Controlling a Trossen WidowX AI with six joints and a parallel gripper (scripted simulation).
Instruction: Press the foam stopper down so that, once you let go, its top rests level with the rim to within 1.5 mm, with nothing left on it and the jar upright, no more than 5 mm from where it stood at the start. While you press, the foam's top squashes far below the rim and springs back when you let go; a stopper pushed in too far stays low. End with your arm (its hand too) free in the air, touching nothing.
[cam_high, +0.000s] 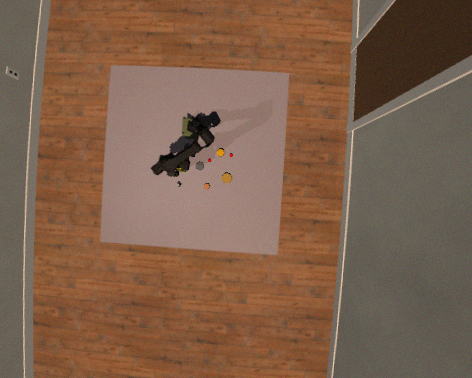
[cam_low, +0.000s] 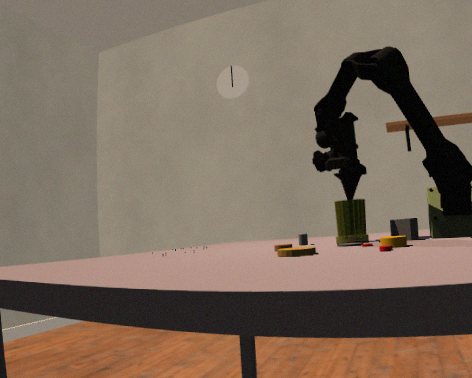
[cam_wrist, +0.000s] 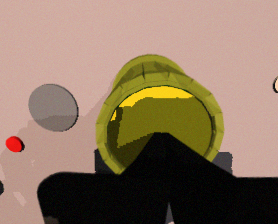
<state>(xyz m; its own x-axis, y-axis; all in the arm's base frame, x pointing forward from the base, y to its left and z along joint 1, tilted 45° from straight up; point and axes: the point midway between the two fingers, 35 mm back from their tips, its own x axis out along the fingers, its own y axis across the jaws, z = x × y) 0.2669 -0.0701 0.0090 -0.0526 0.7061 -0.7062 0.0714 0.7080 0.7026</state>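
My gripper is now 5 cm above the foam stopper. From my hand the other things lie so: grey block: 14 cm behind, 12 cm below, 6 cm to the left; then grey disc: 14 cm below, 12 cm to the left, 2 cm behind; then small grey cylinder: 14 cm ahead, 13 cm below, 1 cm to the right.
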